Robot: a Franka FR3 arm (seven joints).
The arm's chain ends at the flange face. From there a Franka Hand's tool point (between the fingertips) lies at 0.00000 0.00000 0.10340 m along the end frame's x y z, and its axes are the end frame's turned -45 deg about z.
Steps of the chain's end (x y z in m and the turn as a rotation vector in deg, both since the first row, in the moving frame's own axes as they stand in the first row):
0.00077 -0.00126 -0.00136 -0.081 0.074 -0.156
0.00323 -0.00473 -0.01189 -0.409 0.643 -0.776
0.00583 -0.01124 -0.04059 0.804 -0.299 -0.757
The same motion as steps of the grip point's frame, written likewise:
0.00143 -0.00015 -0.00136 -0.110 -0.005 -0.156
0.00594 0.00028 -0.01190 -0.744 0.165 -0.776
0.01271 -0.00524 -0.04060 0.780 0.357 -0.757

